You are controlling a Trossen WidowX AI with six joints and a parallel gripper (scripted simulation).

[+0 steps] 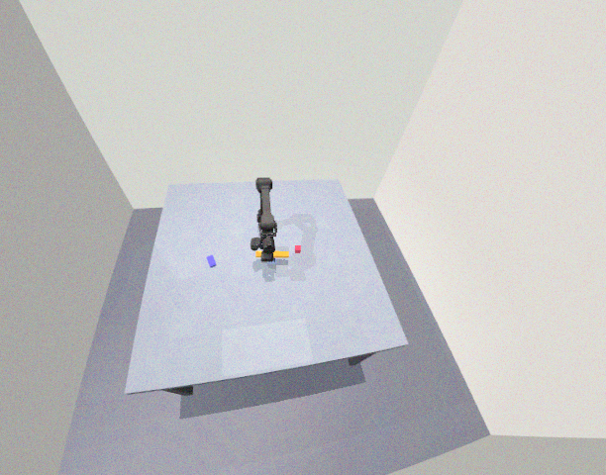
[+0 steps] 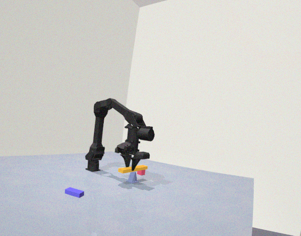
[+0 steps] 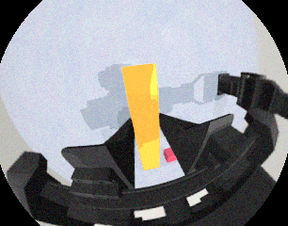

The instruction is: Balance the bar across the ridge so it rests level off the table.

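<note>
The yellow bar lies 3 cm to the left of my gripper tip. Also, from my gripper tip: purple block 31 cm to the right, 6 cm below, 2 cm behind; then small red cube 19 cm to the left, 5 cm below, 5 cm behind.
</note>
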